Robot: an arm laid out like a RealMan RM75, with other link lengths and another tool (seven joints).
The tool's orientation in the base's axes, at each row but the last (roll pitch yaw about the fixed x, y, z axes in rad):
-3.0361, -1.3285, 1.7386
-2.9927, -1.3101, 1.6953
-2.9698, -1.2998, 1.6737
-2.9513, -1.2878, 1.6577
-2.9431, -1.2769, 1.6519
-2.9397, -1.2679, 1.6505
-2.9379, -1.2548, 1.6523
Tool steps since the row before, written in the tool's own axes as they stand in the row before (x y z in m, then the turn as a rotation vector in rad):
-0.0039, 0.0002, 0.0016, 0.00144, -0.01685, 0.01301
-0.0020, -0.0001, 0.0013, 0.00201, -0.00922, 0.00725
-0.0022, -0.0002, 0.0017, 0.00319, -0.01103, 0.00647
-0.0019, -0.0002, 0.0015, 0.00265, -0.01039, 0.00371
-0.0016, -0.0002, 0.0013, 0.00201, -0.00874, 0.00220
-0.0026, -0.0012, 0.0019, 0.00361, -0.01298, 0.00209
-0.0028, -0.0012, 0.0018, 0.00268, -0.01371, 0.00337
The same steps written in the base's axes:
-0.0001, 0.0006, -0.0042, -0.01974, 0.00800, -0.00128
-0.0004, 0.0007, -0.0023, -0.01088, 0.00481, 0.00045
-0.0006, 0.0009, -0.0026, -0.01244, 0.00392, 0.00187
-0.0006, 0.0008, -0.0022, -0.01107, 0.00140, 0.00208
-0.0005, 0.0007, -0.0019, -0.00905, 0.00026, 0.00180
-0.0016, 0.0006, -0.0030, -0.01314, -0.00050, 0.00361
-0.0016, 0.0004, -0.0031, -0.01417, 0.00018, 0.00238

